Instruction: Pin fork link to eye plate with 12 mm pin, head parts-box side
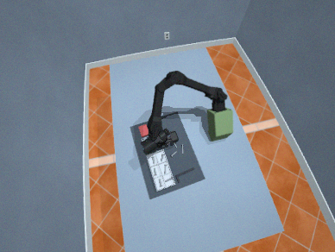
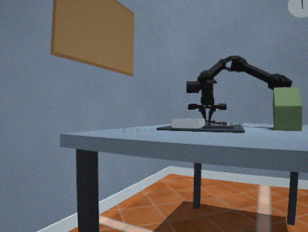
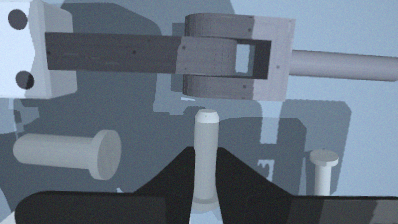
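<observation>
Now: the eye plate 5 cm to the right of my hand, 3 cm below it and 2 cm ahead of it. The rest, counted from my hand: thick headed pin 7 cm ahead, 3 cm below; dark mat 5 cm to the left, 5 cm below; thin headed pin 7 cm behind, 4 cm below, 2 cm to the left.
</observation>
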